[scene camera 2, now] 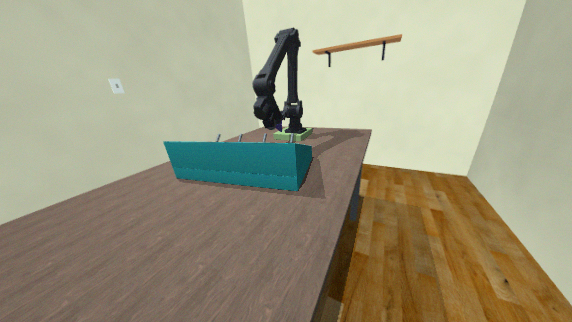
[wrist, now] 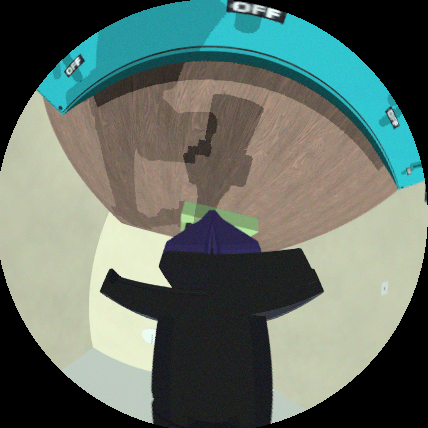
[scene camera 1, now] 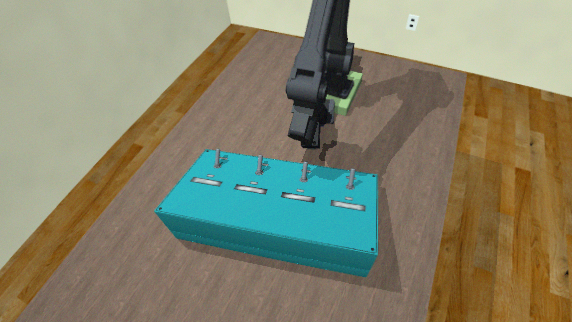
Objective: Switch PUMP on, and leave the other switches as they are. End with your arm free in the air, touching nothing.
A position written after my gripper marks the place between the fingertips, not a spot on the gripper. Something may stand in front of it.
Observation:
In view: my gripper (wrist: 211,214) and a teal switch box (scene camera 1: 321,221).
The teal switch box is seen too in scene camera 2 (scene camera 2: 282,166).

